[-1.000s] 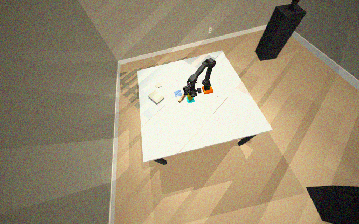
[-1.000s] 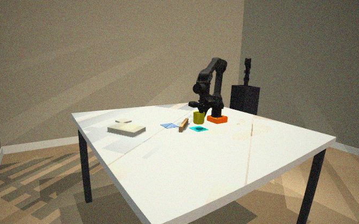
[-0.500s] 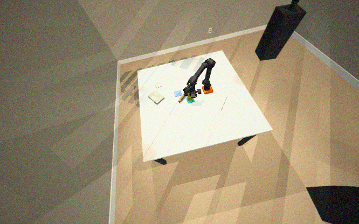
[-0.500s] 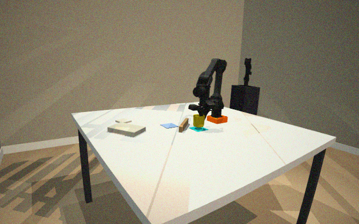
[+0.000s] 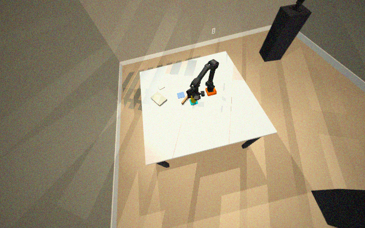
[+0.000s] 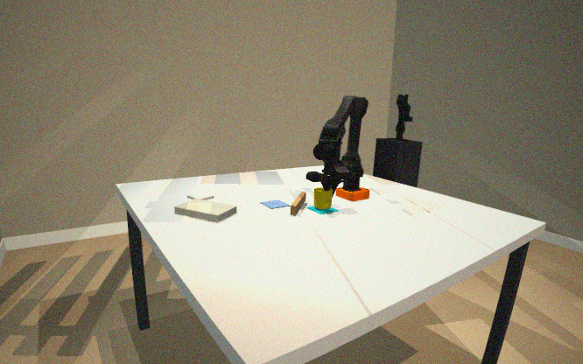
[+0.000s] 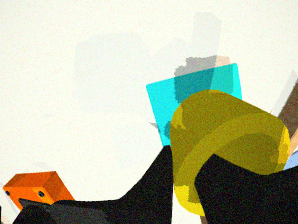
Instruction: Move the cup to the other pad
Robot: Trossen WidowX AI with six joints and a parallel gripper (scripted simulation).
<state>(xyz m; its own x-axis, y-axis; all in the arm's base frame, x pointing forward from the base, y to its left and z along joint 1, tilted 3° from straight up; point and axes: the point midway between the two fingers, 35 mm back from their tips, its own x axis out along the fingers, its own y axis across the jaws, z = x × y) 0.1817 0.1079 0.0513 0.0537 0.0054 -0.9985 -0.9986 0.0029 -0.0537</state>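
Now: the yellow cup 3 cm ahead of my gripper tip. From my gripper tip the other things lie so: cyan pad 3 cm ahead, 5 cm below; wooden bar 10 cm ahead, 6 cm to the right, 4 cm below; blue pad 17 cm ahead, 11 cm to the right, 5 cm below.
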